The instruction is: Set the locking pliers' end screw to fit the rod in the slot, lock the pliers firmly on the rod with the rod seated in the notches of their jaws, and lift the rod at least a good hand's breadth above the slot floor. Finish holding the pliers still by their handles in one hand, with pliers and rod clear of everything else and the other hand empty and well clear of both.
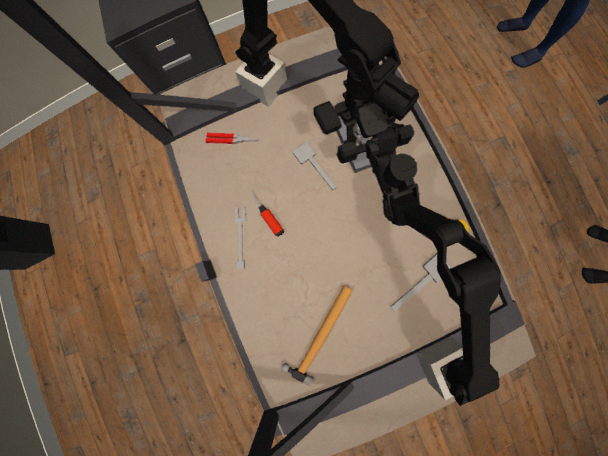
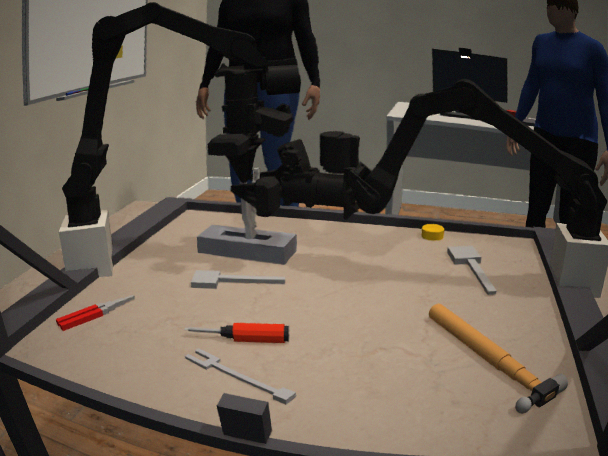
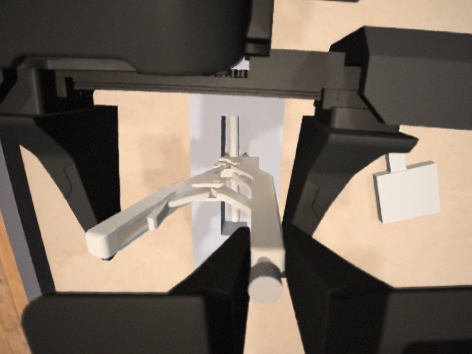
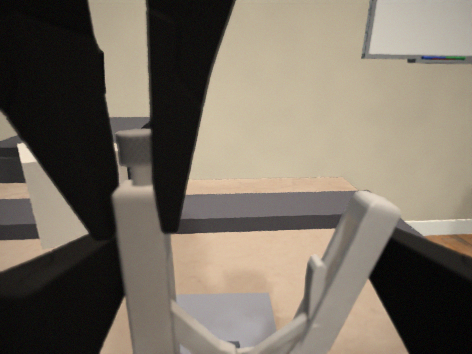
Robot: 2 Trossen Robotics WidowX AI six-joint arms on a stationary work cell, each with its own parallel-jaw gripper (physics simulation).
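Places are measured from the left arm's base along level axes (x right, y down, z ahead), in metres.
Where they show: left gripper, between the fingertips: point(image 1: 355, 123) point(image 2: 245, 180) point(image 3: 266, 236) point(image 4: 140, 229); right gripper, between the fingertips: point(image 2: 240, 182) point(image 3: 194, 264) point(image 4: 249, 227); left arm's base, origin of its link: point(image 1: 259, 66) point(image 2: 84, 220); right arm's base, origin of its link: point(image 1: 456, 373) point(image 2: 583, 233).
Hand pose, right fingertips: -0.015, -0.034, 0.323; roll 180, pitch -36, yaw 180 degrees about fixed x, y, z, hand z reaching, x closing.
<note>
Each offset is from my right fingertips to the top centre of the thing, as dx, dy, dz. "*": to the spot under its first point.
The locking pliers {+0.011, -0.040, +0.019} point(image 2: 249, 215) point(image 3: 267, 210) point(image 4: 145, 265) stand upright, jaws down at the slot of a grey block {+0.015, +0.100, +0.003} point(image 2: 240, 250) point(image 3: 270, 112) point(image 4: 225, 310), handles spread apart. The rod {* +0.033, +0.120, +0.034} point(image 3: 234, 130) lies in the slot, below the jaws; whether it is seated in their notches is hidden. My left gripper point(image 3: 266, 236) point(image 4: 140, 229) is shut on the fixed handle, just below the end screw {+0.037, -0.040, -0.002} point(image 3: 265, 289) point(image 4: 134, 147). My right gripper point(image 3: 194, 264) point(image 4: 249, 227) is open, its fingers outside the two handles, one beside the fixed handle and one beside the swinging handle {* -0.004, +0.008, +0.033} point(image 3: 150, 207) point(image 4: 345, 270).
Flat-headed tools point(image 1: 322, 172) point(image 2: 465, 255), a red screwdriver {+0.332, +0.107, -0.077} point(image 1: 271, 221) point(image 2: 259, 332), a forked tool {+0.427, +0.126, -0.093} point(image 1: 241, 242) point(image 2: 245, 376), a hammer {+0.506, +0.108, +0.233} point(image 1: 325, 330) point(image 2: 475, 340), red-handled pliers {+0.212, +0.124, -0.297} point(image 1: 220, 138) point(image 2: 80, 316) and a yellow disc {+0.053, +0.115, +0.391} point(image 1: 464, 225) point(image 2: 432, 232) lie around the table. The arms crowd together above the block.
</note>
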